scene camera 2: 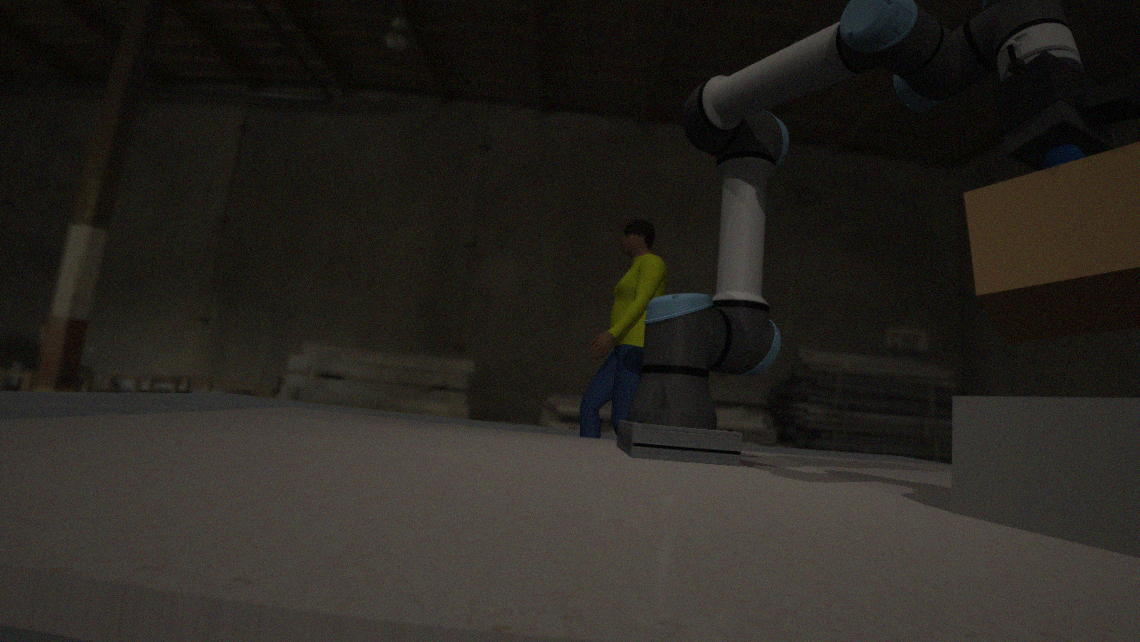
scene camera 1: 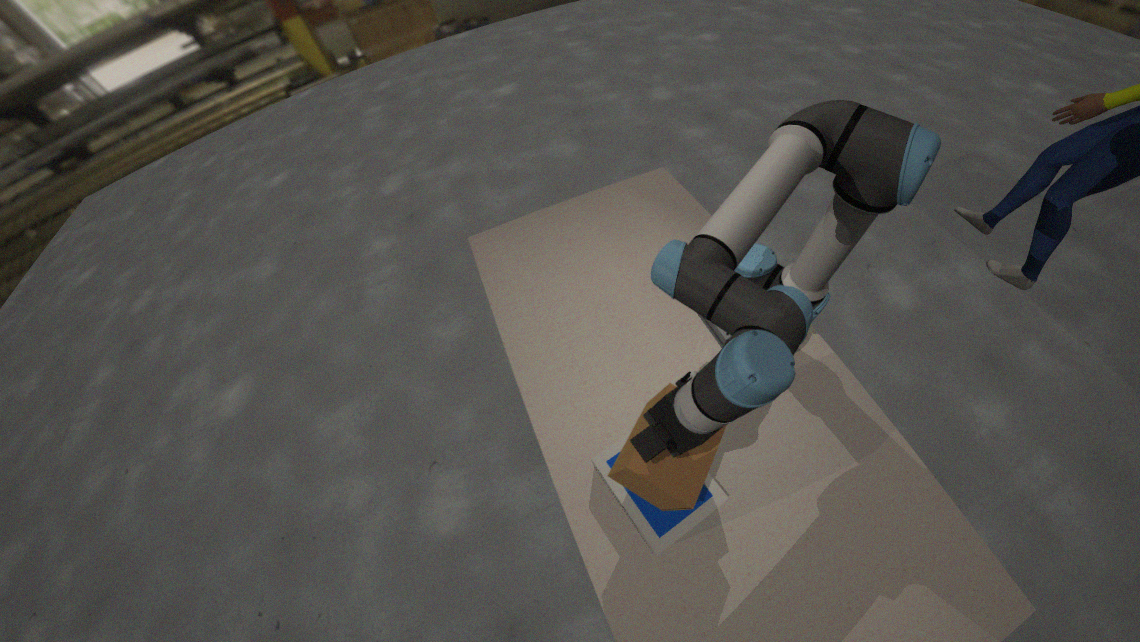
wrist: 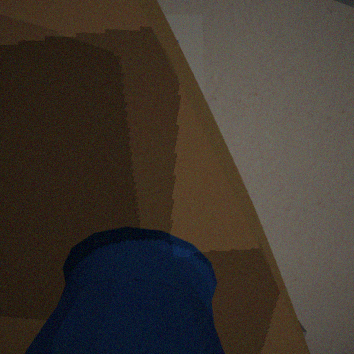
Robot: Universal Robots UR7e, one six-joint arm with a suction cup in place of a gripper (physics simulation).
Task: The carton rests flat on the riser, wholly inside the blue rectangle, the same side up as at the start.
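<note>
The brown carton hangs tilted above the riser, with a gap beneath it in the scene camera 2 view. My suction gripper is on the carton's top face and holds it. In the scene camera 1 view the wrist hides the cup. The blue rectangle on the riser's top shows below the carton's near edge, with a small piece at its left corner. The carton covers the rest of it. The carton's right part is cut off in the scene camera 2 view.
A pale board lies under the riser and the arm's base. A person in a yellow top and blue trousers stands on the floor beyond the base. Stacked materials lie along the back wall.
</note>
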